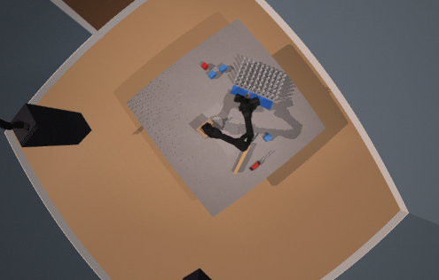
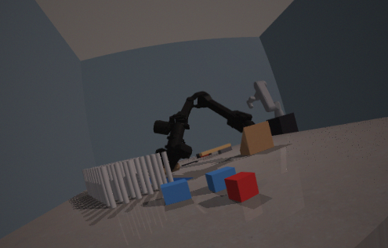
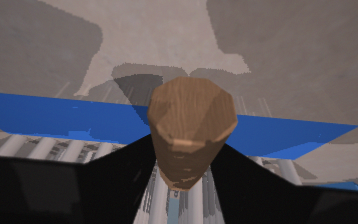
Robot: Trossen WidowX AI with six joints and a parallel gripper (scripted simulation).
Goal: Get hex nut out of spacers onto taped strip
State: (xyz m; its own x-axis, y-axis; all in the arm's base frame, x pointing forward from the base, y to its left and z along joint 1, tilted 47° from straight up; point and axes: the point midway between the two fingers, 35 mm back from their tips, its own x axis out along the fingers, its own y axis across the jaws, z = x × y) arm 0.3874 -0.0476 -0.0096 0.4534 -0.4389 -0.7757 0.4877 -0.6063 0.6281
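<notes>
Right now my gripper tip is 5 cm short of the blue taped strip, 2 cm to the left of it and 3 cm above it. Also, from my gripper tip: red cube (9 cm behind, 45 cm to the left, 1 cm below).
</notes>
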